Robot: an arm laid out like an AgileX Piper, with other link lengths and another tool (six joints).
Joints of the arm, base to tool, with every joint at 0 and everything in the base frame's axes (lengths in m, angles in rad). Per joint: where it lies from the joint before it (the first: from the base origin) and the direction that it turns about. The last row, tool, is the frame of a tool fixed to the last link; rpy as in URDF.
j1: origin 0 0 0.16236 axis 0 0 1
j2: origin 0 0 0 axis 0 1 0
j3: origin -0.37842 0 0.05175 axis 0 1 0
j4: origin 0.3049 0 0.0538 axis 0.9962 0 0.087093
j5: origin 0 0 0 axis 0 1 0
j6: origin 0.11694 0 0.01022 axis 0.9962 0 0.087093
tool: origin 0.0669 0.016 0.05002 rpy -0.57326 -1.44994 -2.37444
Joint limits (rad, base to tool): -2.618..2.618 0..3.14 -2.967..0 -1.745..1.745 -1.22..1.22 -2.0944..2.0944
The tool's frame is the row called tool.
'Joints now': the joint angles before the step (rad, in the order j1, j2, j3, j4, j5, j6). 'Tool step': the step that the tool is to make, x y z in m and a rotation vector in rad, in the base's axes. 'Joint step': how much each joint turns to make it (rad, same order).
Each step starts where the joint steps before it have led.
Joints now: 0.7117 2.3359 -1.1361 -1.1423 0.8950 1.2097
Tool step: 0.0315 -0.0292 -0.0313 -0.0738 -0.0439 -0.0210
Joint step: -0.0654 0.1104 -0.0595 -0.1199 0.0407 0.0721
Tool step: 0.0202 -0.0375 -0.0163 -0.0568 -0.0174 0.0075
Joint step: -0.0764 0.0502 -0.0014 -0.1243 0.0130 0.0430
